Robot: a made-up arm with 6 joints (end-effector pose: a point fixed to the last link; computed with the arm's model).
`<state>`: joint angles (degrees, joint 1 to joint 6).
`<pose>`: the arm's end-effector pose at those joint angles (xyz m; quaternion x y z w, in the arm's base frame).
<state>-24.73 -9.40 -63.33 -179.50 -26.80 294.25</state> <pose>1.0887 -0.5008 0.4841 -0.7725 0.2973 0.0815 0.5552</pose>
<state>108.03 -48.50 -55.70 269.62 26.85 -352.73</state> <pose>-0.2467 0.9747 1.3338 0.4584 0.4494 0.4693 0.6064</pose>
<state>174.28 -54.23 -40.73 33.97 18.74 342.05</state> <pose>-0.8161 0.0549 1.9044 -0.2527 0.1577 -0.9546 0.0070</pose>
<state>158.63 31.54 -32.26 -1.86 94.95 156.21</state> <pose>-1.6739 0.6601 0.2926 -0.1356 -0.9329 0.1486 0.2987</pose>
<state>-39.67 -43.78 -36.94 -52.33 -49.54 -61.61</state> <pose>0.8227 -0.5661 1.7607 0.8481 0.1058 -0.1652 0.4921</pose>
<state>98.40 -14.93 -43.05 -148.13 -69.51 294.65</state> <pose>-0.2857 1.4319 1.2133 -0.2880 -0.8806 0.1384 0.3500</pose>
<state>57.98 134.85 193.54 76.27 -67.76 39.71</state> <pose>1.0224 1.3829 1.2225 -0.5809 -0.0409 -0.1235 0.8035</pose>
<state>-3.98 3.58 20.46 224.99 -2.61 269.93</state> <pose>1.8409 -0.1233 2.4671 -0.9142 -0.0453 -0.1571 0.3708</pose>
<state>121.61 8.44 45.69 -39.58 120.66 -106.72</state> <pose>-0.6435 1.2009 2.9172 -0.7830 0.0990 -0.2127 0.5760</pose>
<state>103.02 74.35 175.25 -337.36 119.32 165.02</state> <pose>-0.2032 0.6575 2.3291 0.3106 0.1478 -0.7504 0.5644</pose>
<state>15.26 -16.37 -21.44 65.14 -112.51 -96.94</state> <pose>1.3551 0.2406 1.7161 0.0944 0.1670 -0.7499 0.6332</pose>
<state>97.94 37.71 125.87 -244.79 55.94 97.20</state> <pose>-0.2176 0.7538 3.2063 -0.3118 -0.6040 -0.7293 0.0775</pose>
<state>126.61 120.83 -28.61 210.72 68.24 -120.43</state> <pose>0.1876 -0.1343 -0.9945 0.6401 -0.2996 0.0598 0.7050</pose>
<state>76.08 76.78 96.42 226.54 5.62 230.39</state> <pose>0.7101 2.8212 1.6050 -0.5406 -0.5051 0.3081 0.5981</pose>
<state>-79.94 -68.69 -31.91 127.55 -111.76 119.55</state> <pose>-0.0907 -0.1150 2.1566 -0.2402 -0.9488 0.1334 0.1557</pose>
